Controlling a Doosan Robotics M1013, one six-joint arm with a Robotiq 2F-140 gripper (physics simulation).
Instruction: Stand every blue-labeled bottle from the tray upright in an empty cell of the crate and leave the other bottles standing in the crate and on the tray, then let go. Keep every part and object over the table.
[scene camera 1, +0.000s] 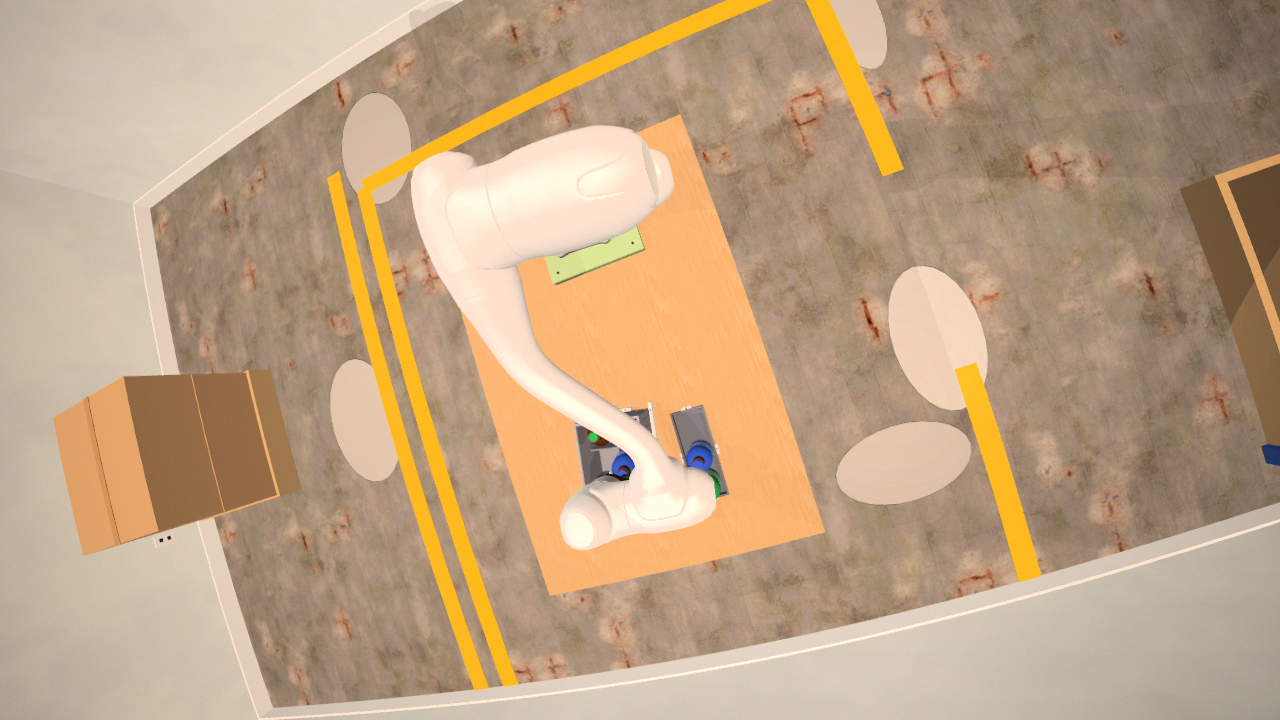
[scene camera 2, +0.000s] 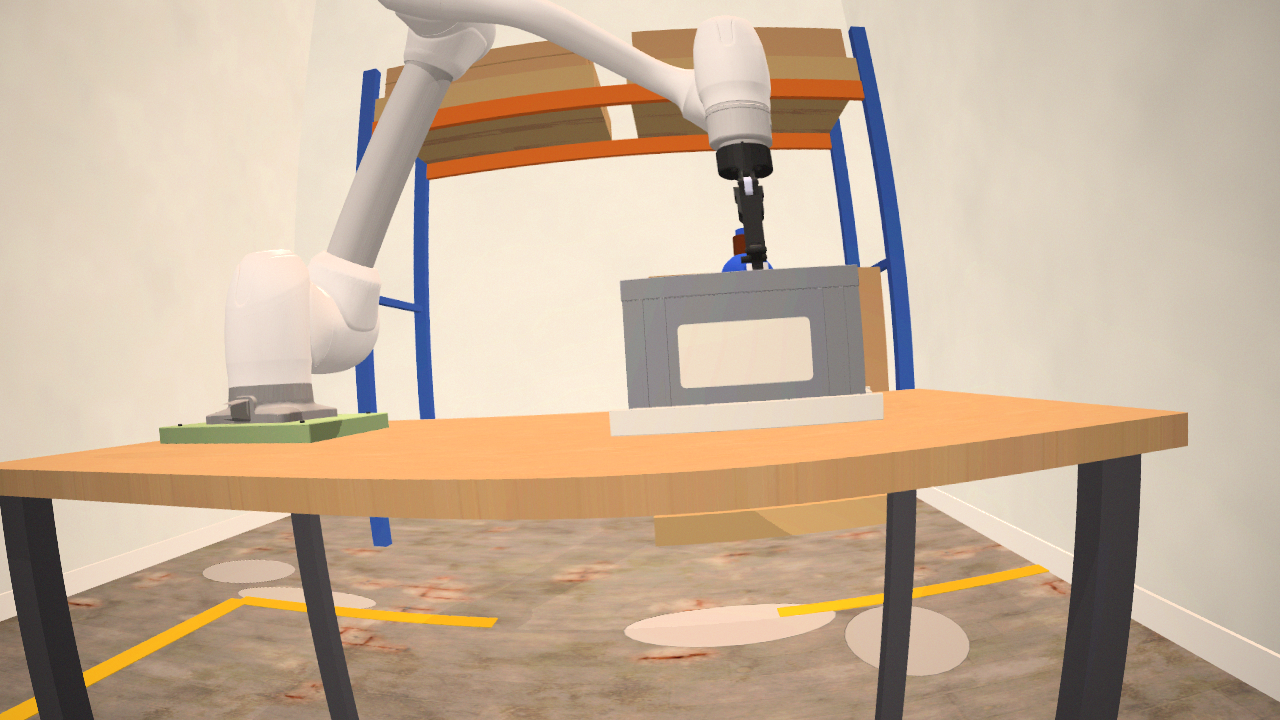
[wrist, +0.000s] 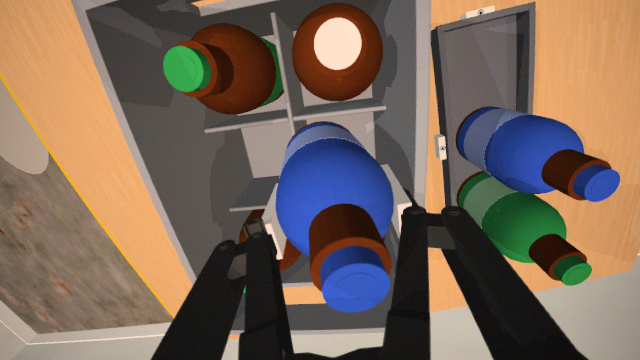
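Where they show: arm's base, link origin: (scene camera 2: 272, 420).
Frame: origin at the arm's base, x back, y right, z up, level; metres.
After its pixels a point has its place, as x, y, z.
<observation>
My gripper (scene camera 2: 757, 262) (wrist: 333, 188) @[-0.757, -0.003, 0.101] is shut on a blue-labeled bottle (scene camera 1: 622, 463) @[-0.723, -0.011, 0.180] (scene camera 2: 733, 264) @[-0.726, 0.020, 0.170] (wrist: 332, 185) @[-0.720, -0.011, 0.178], upright with a blue cap. In scene camera 2 its shoulder shows just above the rim of the grey crate (scene camera 2: 651, 358) @[-0.627, 0.111, 0.059] (wrist: 422, 100) @[-0.693, -0.065, 0.149]; its lower part is hidden. It is over the crate's middle row, towards the tray side; whether its base touches the floor is hidden. A green-capped bottle (wrist: 235, 75) @[-0.653, 0.050, 0.100] and a white-capped bottle (wrist: 337, 45) @[-0.656, -0.026, 0.137] stand in the far cells. Another blue-labeled bottle (scene camera 1: 699, 454) @[-0.759, -0.203, 0.095] (wrist: 532, 152) @[-0.763, -0.175, 0.090] and a green-labeled bottle (wrist: 522, 225) @[-0.842, -0.179, 0.086] stand on the tray (scene camera 1: 687, 424) @[-0.688, -0.177, -0.021] (wrist: 480, 65) @[-0.692, -0.191, -0.021].
Brown parts of a near-row bottle (wrist: 291, 255) @[-0.829, 0.056, 0.093] show beside the left finger, mostly hidden. Thin dividers (wrist: 345, 113) @[-0.703, -0.024, 0.068] separate the cells. The tray stands close beside the crate. The arm's green base plate (scene camera 1: 597, 259) @[-0.131, -0.034, 0.000] (scene camera 2: 241, 433) @[-0.035, 0.137, -0.011] is at the other end of the wooden table (scene camera 1: 662, 331) @[-0.397, -0.172, -0.026] (scene camera 2: 501, 456) @[-0.503, 0.298, -0.026].
</observation>
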